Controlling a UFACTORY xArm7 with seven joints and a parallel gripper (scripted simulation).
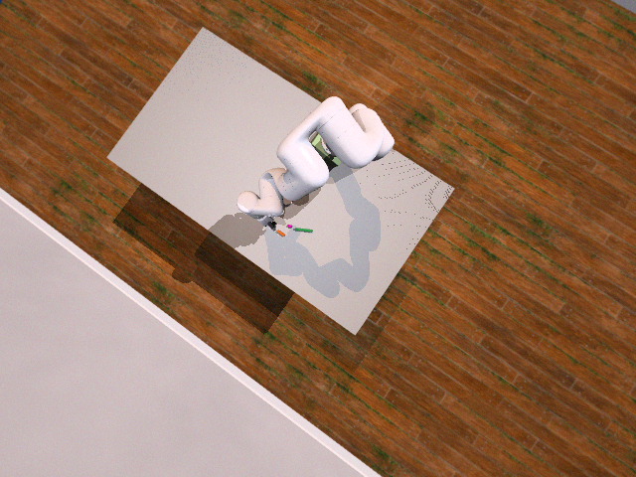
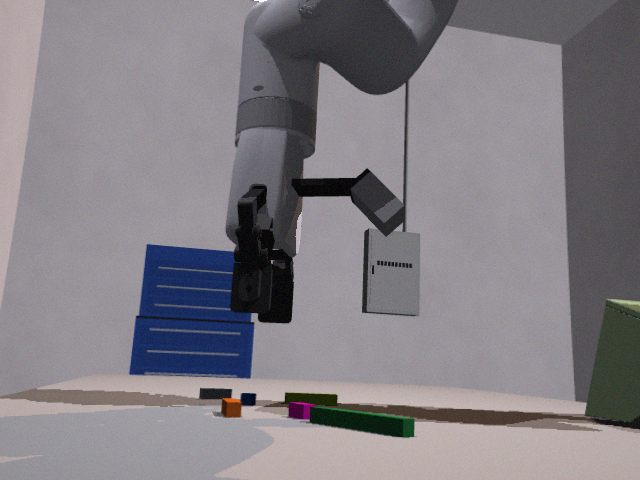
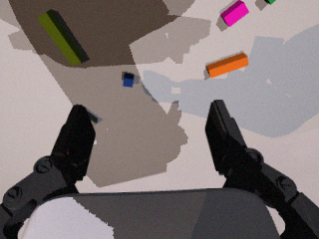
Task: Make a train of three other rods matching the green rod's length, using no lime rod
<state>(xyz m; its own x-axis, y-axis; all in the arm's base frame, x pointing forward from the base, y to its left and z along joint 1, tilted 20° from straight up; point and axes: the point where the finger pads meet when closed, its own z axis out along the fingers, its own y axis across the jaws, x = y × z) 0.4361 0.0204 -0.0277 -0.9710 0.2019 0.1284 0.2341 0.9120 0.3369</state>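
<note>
Right now the blue rod is 1 cm ahead of my hand, 2 cm to the right of it and 8 cm below it. Also, from my hand: orange rod (2 cm ahead, 8 cm to the left, 8 cm below); then lime rod (5 cm behind, 7 cm to the right, 8 cm below); then magenta rod (3 cm behind, 9 cm to the left, 8 cm below).
</note>
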